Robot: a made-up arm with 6 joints.
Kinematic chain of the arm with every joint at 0, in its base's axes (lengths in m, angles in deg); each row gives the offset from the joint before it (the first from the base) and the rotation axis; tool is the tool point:
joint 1: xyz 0 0 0.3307 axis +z
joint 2: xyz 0 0 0 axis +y
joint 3: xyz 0 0 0.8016 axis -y
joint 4: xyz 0 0 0 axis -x
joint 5: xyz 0.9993 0 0 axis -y
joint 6: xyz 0 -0.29 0 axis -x
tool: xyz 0 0 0
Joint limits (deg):
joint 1: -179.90..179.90
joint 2: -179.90..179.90
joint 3: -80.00..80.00
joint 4: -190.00..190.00
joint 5: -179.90..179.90
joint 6: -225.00..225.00
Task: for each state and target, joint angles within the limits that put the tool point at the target. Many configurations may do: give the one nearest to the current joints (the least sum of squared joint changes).
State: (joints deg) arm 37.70 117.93 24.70 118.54 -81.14 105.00
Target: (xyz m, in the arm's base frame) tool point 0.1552 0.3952 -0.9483
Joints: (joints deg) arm 43.48 113.25 -9.65 128.36 -81.14 105.00
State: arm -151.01 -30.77 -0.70 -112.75 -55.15 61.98
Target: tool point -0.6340 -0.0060 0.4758
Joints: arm -179.90 -13.83 -35.14 -90.97 -55.15 61.98
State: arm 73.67 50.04 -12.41 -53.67 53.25 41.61
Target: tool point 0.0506 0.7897 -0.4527
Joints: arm 96.65 72.03 -2.87 -60.75 53.25 41.61
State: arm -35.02 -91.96 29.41 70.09 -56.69 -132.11
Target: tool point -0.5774 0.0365 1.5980
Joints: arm -18.64 -71.28 -6.45 58.86 -56.69 -132.11
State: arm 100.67 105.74 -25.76 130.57 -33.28 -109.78
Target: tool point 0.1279 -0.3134 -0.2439
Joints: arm 129.53 119.60 -65.69 110.35 -33.28 -109.78
